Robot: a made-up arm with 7 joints.
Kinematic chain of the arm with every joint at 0, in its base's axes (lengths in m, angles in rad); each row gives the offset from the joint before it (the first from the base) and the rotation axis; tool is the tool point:
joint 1: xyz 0 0 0 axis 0 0.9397 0.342
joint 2: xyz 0 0 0 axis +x
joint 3: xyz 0 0 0 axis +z
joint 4: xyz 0.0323 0 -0.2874 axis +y
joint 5: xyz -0.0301 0 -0.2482 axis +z
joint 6: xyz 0 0 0 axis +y
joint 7: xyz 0 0 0 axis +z
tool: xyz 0 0 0
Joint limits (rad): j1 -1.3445..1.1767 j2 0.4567..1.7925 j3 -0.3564..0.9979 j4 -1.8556..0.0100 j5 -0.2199..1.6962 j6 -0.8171..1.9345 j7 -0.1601..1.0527
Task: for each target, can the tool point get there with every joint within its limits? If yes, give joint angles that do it. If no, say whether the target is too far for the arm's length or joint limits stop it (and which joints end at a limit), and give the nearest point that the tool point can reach.
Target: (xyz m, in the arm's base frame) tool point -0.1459 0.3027 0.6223
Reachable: no: too far | nearest point -0.0561 0.2815 0.3549 | short by 0.283 m
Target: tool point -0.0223 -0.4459 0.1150
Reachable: no: joint limits stop it (at a limit: joint 1, joint 2, joint 3, joint 4) | nearest point 0.3077 -0.1336 0.1615 | short by 0.457 m
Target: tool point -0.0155 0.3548 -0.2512
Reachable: yes | joints 0.8761 0.9019 0.3081 -1.5007 0.8573 -0.3151 0.7458
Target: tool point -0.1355 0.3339 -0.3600
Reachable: yes | joints 0.7432 0.8369 -0.1479 -0.9035 0.7785 -0.3561 0.7794
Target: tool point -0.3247 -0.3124 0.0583
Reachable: no: joint limits stop it (at a limit: joint 1, joint 2, joint 4) | nearest point -0.4915 0.1237 -0.1723 | short by 0.521 m
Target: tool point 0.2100 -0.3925 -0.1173
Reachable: no: joint limits stop it (at a limit: joint 2, joint 3, joint 4) | nearest point 0.3632 -0.0802 0.0150 | short by 0.372 m
